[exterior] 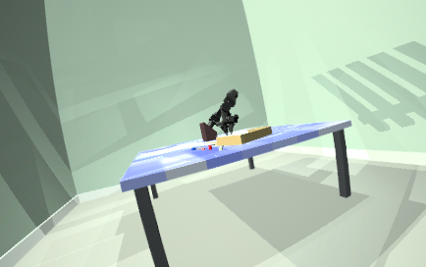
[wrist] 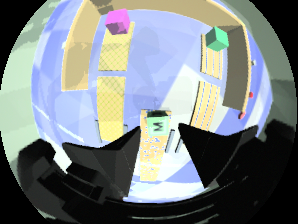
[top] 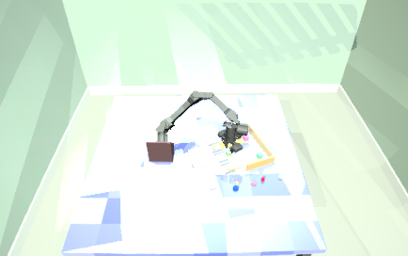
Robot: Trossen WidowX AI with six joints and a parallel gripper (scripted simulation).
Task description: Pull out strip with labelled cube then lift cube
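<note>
The labelled cube is 2 cm below my gripper tip. Round my gripper tip: magenta cube: 13 cm ahead, 13 cm to the left, 2 cm below; green cube: 19 cm ahead, 4 cm to the right, 2 cm below.
</note>
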